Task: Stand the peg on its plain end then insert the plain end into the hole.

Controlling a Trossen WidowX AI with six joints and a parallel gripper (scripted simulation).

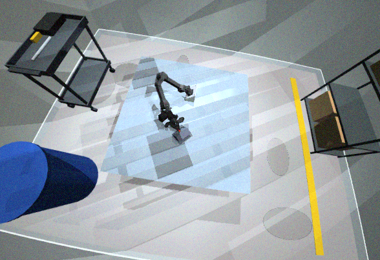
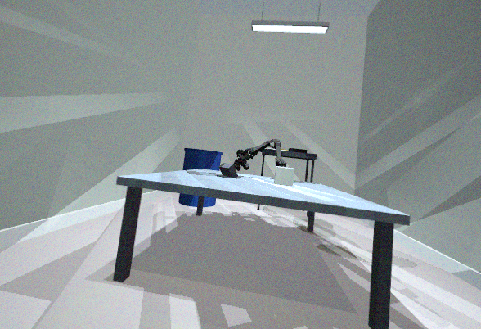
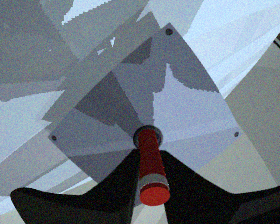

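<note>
The peg lies 10 mm behind my gripper tip, 10 mm to the right of it and 10 mm above it. The rest, counted from my gripper tip: sloped panel: 20 mm ahead, 30 mm to the left, 30 mm below.
</note>
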